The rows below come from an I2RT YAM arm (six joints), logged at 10 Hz.
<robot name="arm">
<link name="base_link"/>
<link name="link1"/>
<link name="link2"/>
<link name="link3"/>
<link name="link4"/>
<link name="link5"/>
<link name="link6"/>
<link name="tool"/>
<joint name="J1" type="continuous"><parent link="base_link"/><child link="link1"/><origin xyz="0.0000 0.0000 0.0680"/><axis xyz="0 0 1"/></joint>
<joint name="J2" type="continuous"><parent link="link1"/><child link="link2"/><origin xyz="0.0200 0.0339 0.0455"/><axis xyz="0 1 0"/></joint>
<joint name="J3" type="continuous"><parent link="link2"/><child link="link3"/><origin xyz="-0.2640 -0.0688 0.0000"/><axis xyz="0 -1 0"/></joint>
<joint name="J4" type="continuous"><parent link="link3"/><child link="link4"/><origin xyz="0.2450 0.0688 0.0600"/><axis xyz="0 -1 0"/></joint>
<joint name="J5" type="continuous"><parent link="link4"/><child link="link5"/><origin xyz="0.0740 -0.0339 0.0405"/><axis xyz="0 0 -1"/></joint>
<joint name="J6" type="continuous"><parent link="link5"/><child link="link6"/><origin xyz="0.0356 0.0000 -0.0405"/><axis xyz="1 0 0"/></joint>
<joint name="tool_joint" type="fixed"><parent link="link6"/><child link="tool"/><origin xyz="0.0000 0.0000 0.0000" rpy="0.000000 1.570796 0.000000"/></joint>
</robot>
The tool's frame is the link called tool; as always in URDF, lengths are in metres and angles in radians. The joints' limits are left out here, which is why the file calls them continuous.
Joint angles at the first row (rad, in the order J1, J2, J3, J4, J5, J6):
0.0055, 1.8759, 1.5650, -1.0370, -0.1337, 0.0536
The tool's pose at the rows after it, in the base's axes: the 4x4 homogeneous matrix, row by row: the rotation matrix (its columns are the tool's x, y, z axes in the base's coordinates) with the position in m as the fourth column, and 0 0 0 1 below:
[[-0.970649 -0.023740 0.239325 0.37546], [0.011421 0.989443 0.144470 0.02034], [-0.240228 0.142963 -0.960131 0.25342], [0 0 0 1]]
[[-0.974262 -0.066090 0.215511 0.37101], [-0.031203 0.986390 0.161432 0.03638], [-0.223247 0.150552 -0.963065 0.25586], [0 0 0 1]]
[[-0.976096 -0.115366 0.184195 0.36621], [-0.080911 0.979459 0.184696 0.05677], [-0.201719 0.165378 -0.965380 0.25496], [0 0 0 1]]
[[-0.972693 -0.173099 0.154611 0.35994], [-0.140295 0.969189 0.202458 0.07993], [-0.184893 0.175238 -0.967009 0.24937], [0 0 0 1]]
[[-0.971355 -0.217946 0.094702 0.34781], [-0.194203 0.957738 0.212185 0.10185], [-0.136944 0.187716 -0.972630 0.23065], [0 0 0 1]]
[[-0.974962 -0.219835 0.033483 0.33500], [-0.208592 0.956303 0.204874 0.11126], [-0.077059 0.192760 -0.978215 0.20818], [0 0 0 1]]
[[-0.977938 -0.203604 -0.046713 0.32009], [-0.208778 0.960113 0.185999 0.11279], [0.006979 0.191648 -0.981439 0.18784], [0 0 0 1]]
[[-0.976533 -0.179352 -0.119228 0.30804], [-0.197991 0.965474 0.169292 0.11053], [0.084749 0.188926 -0.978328 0.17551], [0 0 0 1]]
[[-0.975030 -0.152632 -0.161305 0.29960], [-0.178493 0.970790 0.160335 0.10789], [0.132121 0.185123 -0.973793 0.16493], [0 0 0 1]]
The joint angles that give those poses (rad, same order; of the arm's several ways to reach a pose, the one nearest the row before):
0.0414, 1.8660, 1.5989, -1.0538, -0.1349, 0.0521
0.0841, 1.8603, 1.6028, -1.0805, -0.1432, 0.0513
0.1387, 1.8603, 1.6009, -1.0992, -0.1581, 0.0555
0.2024, 1.8603, 1.5799, -1.0943, -0.1680, 0.0589
0.2672, 1.8603, 1.5085, -1.0687, -0.1806, 0.0704
0.3019, 1.8603, 1.4212, -1.0370, -0.1867, 0.0925
0.3187, 1.8603, 1.3400, -1.0363, -0.1925, 0.1104
0.3229, 1.8603, 1.2877, -1.0588, -0.1997, 0.1249
0.3229, 1.8603, 1.2411, -1.0561, -0.2047, 0.1436

